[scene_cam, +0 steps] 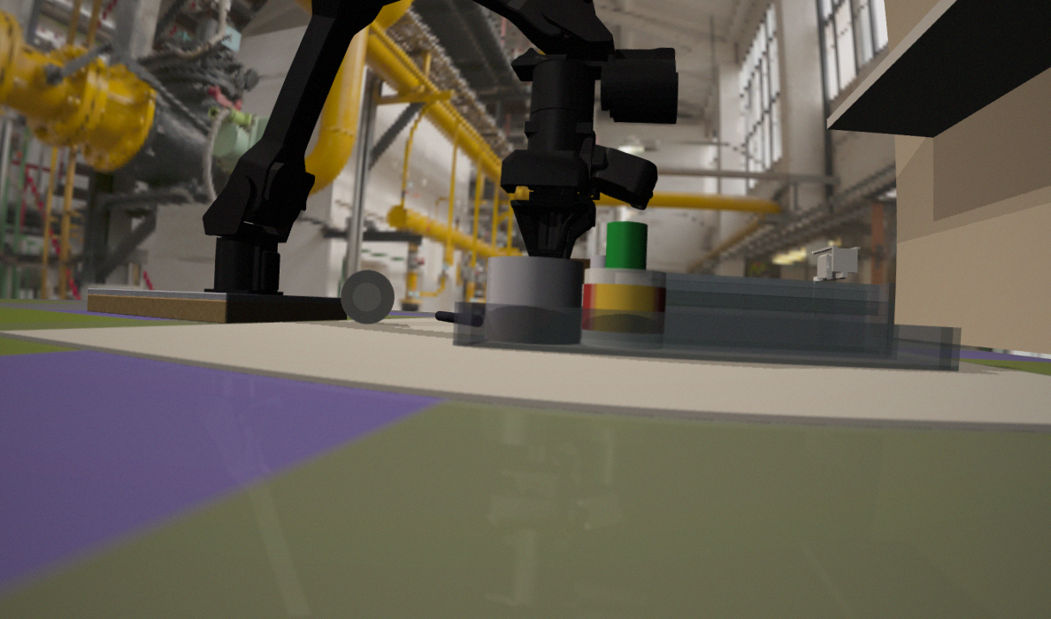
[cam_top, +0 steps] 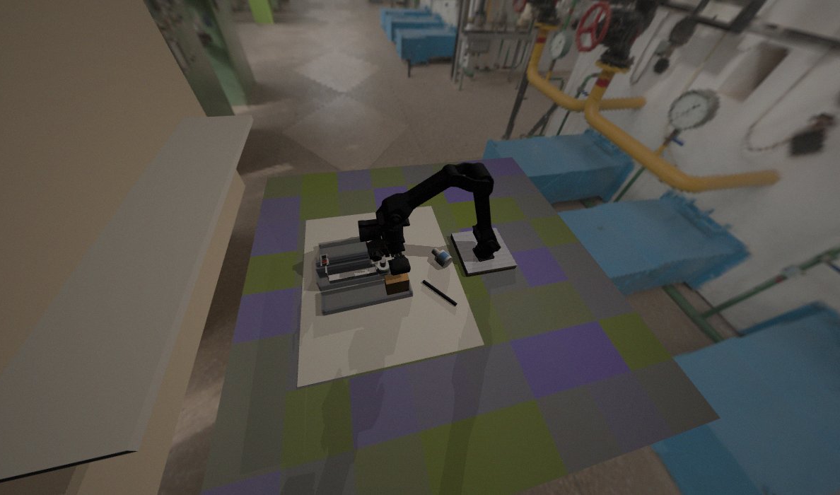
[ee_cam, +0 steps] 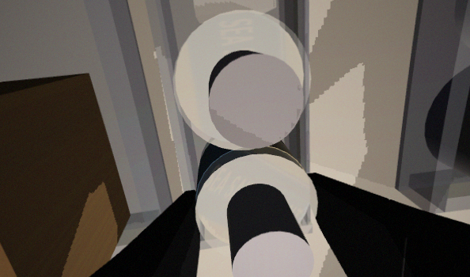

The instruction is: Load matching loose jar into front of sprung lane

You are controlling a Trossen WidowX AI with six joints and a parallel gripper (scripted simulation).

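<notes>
Right now my gripper tip is 8 cm to the right of the brown box and 2 cm short of it. Also, from my gripper tip: red mark (23 cm ahead, 5 cm to the right, 3 cm above); then black rod (14 cm to the left, 12 cm behind, 3 cm below); then grey cylinder (13 cm to the right, 1 cm below).
</notes>
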